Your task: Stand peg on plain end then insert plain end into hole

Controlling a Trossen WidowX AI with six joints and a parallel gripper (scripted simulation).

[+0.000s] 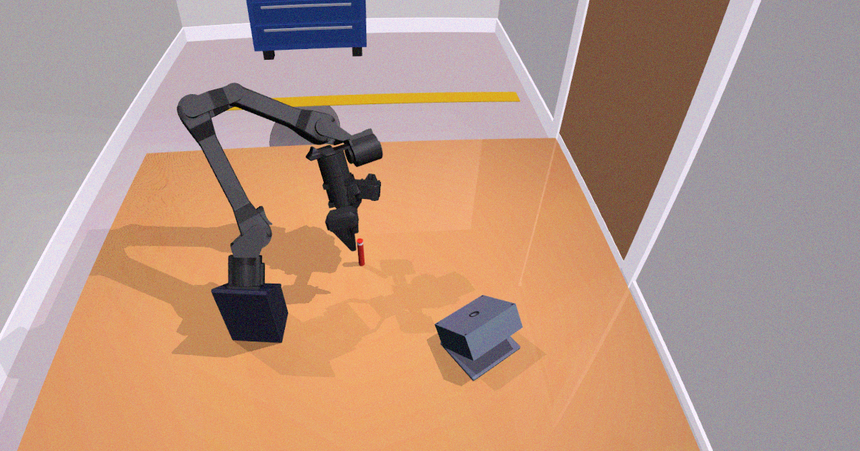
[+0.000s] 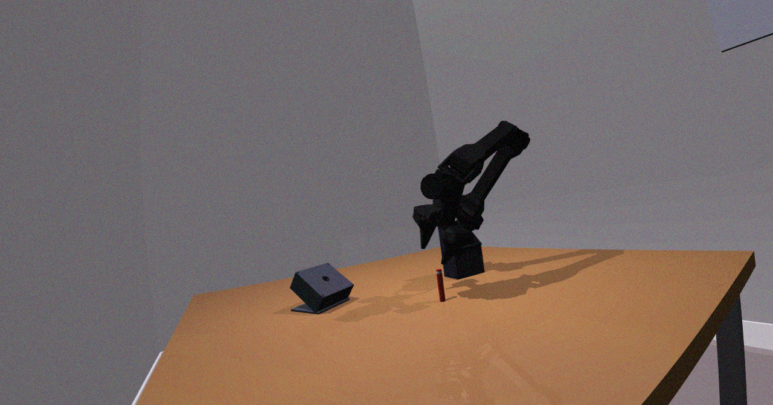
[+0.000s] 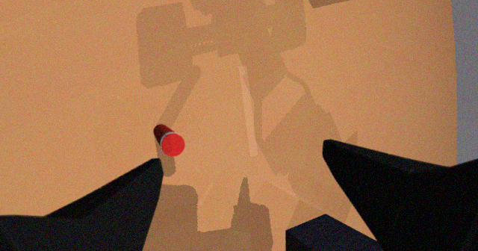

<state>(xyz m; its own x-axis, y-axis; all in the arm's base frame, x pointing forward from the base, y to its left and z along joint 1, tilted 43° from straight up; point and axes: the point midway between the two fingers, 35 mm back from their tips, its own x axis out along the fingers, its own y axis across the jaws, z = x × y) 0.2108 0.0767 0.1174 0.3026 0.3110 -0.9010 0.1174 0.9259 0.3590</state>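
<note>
My gripper tip is 10 mm short of the red peg, 30 mm to the right of it and 50 mm above it. From my gripper tip the other things lie so: sloped grey panel: 230 mm ahead, 210 mm to the right, 50 mm below.
</note>
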